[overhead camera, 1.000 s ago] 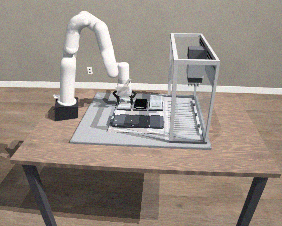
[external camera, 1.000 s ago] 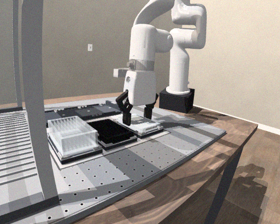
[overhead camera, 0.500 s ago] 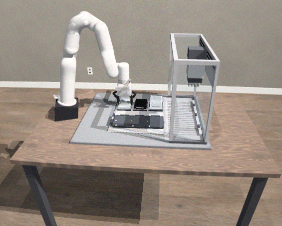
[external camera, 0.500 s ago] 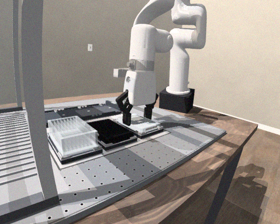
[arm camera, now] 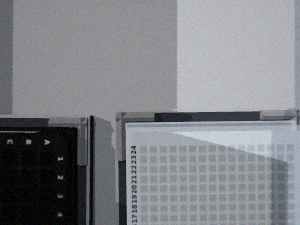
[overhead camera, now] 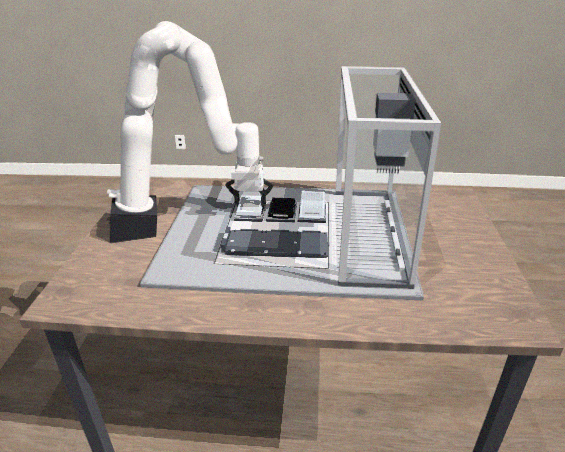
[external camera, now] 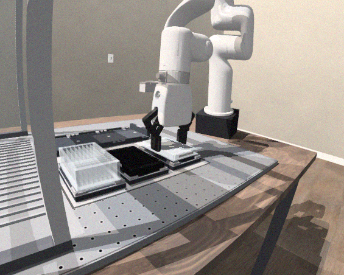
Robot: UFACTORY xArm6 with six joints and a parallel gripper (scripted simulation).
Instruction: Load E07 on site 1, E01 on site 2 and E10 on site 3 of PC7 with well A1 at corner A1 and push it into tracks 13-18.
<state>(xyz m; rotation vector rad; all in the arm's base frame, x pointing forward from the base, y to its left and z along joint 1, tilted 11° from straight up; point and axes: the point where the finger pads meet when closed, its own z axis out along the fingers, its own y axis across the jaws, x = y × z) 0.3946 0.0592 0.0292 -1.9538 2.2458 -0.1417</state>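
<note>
Now: hand 30 mm above the nest S1. Round my hand: black 96-well plate E01: 110 mm ahead, 10 mm to the right, 20 mm below; then corner mark: 60 mm ahead, 70 mm to the right, 30 mm below; then 384-well plate E10: 10 mm below.
</note>
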